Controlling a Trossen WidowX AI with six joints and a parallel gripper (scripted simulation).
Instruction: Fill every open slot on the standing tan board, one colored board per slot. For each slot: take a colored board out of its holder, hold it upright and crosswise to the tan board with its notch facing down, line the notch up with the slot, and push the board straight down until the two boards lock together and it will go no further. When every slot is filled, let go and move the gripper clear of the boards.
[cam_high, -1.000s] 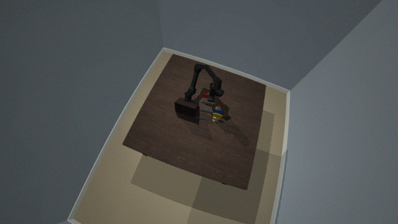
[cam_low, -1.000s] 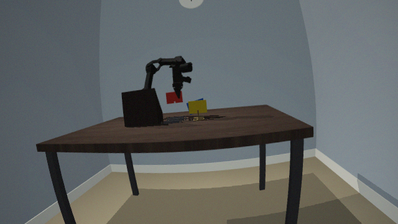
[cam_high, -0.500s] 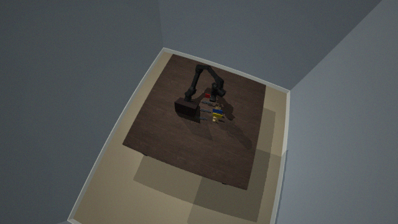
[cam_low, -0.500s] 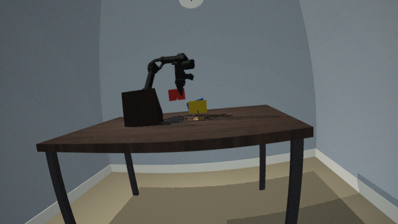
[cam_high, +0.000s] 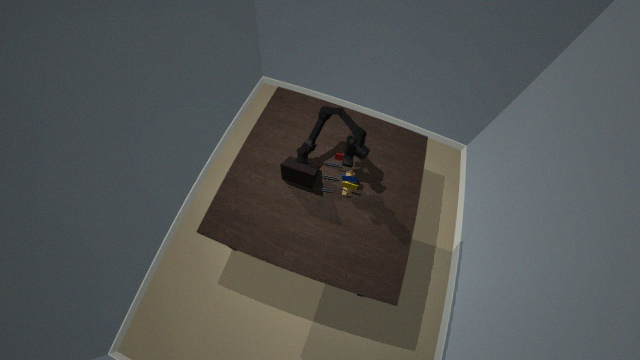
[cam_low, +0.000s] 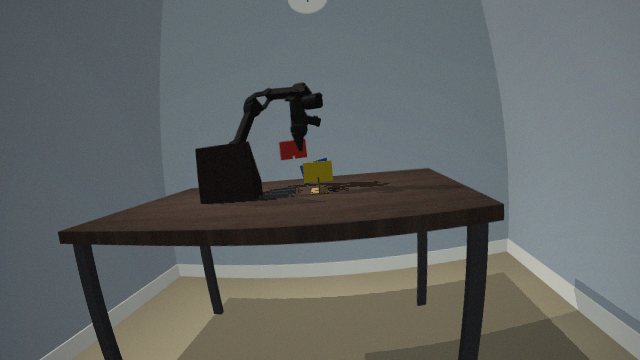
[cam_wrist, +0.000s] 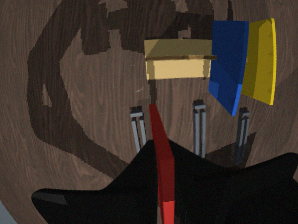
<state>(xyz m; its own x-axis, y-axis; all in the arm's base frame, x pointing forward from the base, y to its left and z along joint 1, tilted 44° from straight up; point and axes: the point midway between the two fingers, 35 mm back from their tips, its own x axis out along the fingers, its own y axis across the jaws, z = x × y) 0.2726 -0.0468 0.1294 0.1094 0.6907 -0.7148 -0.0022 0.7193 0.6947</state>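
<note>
The blue board lies 90 mm to the right of my gripper tip, 90 mm below it and 50 mm ahead of it. The rest, counted from my gripper tip: red board 30 mm behind; then yellow board 140 mm to the right, 90 mm below, 50 mm ahead; then tan board 120 mm below, 90 mm to the right, 50 mm ahead.
</note>
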